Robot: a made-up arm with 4 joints.
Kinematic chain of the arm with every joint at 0, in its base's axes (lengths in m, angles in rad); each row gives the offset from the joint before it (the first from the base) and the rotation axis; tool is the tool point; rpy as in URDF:
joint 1: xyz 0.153 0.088 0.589 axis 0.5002 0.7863 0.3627
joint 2: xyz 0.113 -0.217 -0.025 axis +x
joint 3: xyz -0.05 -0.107 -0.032 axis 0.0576 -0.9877 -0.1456
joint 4: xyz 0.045 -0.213 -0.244 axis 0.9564 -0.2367 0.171
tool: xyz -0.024 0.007 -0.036 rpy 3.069 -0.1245 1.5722
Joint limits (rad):
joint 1: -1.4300..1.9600
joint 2: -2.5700..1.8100
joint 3: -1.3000..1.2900
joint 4: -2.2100..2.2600
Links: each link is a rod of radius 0.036 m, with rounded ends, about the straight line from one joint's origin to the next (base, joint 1, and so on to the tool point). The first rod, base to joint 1, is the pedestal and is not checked.
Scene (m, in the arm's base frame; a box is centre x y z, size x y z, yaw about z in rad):
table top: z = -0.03
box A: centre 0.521 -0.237 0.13 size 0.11 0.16 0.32 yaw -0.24
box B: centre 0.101 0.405 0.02 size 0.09 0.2 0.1 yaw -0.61
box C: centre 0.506 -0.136 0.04 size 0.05 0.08 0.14 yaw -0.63
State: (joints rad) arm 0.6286 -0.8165 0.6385 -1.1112
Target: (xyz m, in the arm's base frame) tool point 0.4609 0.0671 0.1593
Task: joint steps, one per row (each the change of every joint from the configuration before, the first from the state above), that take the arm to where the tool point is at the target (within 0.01 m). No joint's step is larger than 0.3 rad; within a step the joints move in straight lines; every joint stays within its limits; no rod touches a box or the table.
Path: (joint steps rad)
1: 0.0732 -0.2705 0.1021 0.1406
2: 0.0732 -0.2704 0.1021 0.1405
3: 0.0732 -0.2705 0.1021 0.1406
4: 0.0732 -0.2704 0.1022 0.1405
5: 0.0732 -0.2705 0.1021 0.1406
6: 0.0732 -0.2705 0.1021 0.1405
7: 0.1785 0.0921 -0.1451 -0.2907
8: 0.1784 0.0921 -0.1451 -0.2906
9: 0.1784 0.0920 -0.1451 -0.2907
10: 0.1785 0.0921 -0.1450 -0.2907
11: 0.1784 0.0921 -0.1451 -0.2907

